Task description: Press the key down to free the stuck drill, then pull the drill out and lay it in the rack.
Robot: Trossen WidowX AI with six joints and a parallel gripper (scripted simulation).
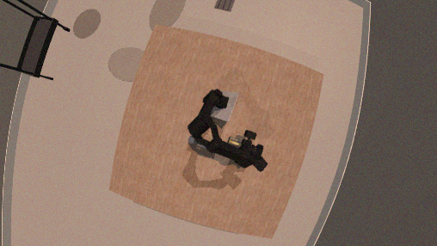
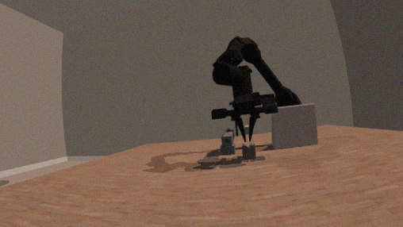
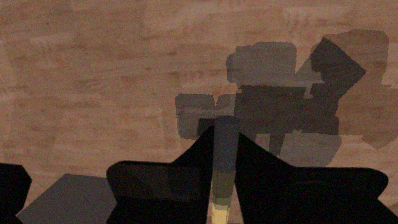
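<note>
Now: gripper tip 40 mm to the left of the drill and 40 mm below it. From my gripper tip the other things lie so: grey rack (10 mm behind, 50 mm to the right, 40 mm below).
</note>
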